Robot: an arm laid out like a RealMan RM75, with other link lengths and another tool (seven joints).
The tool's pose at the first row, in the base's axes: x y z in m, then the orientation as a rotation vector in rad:
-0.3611 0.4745 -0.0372 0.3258 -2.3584 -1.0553
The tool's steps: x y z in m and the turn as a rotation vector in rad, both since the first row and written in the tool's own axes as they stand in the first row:
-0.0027 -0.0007 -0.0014 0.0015 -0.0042 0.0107
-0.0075 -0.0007 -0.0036 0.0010 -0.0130 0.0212
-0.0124 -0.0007 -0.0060 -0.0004 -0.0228 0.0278
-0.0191 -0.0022 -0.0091 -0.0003 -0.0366 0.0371
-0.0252 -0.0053 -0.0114 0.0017 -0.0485 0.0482
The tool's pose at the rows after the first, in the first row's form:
-0.3581 0.4743 -0.0379 0.3115 -2.3622 -1.0503
-0.3529 0.4749 -0.0385 0.2945 -2.3688 -1.0494
-0.3475 0.4755 -0.0390 0.2814 -2.3760 -1.0518
-0.3402 0.4754 -0.0409 0.2637 -2.3874 -1.0527
-0.3338 0.4745 -0.0441 0.2453 -2.3979 -1.0498

